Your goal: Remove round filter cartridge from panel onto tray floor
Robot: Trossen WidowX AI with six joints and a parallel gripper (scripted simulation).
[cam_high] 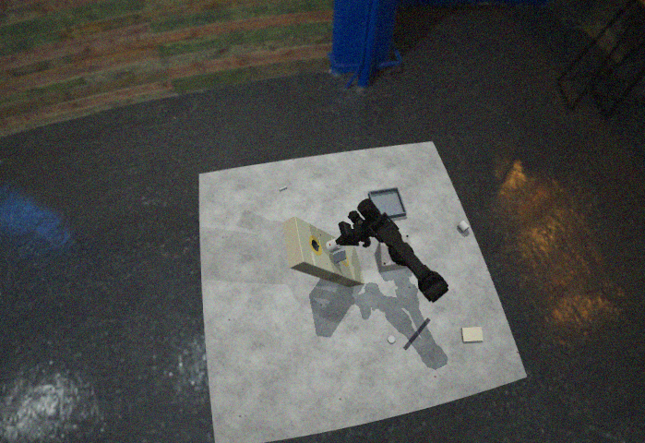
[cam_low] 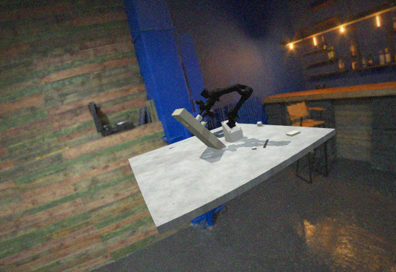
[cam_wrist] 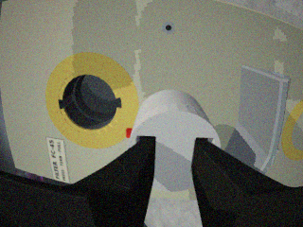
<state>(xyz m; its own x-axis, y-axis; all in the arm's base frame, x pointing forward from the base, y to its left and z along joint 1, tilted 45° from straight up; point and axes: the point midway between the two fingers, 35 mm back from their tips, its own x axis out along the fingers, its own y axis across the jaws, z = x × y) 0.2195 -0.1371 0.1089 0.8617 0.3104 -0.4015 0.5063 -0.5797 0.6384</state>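
My gripper tip is now 10 mm short of the round filter cartridge and 10 mm above it. Also, from my gripper tip: beige block: 490 mm behind, 450 mm to the left, 260 mm below; small pin: 120 mm ahead, 480 mm to the right, 260 mm below; tray: 350 mm behind, 260 mm to the right, 260 mm below.
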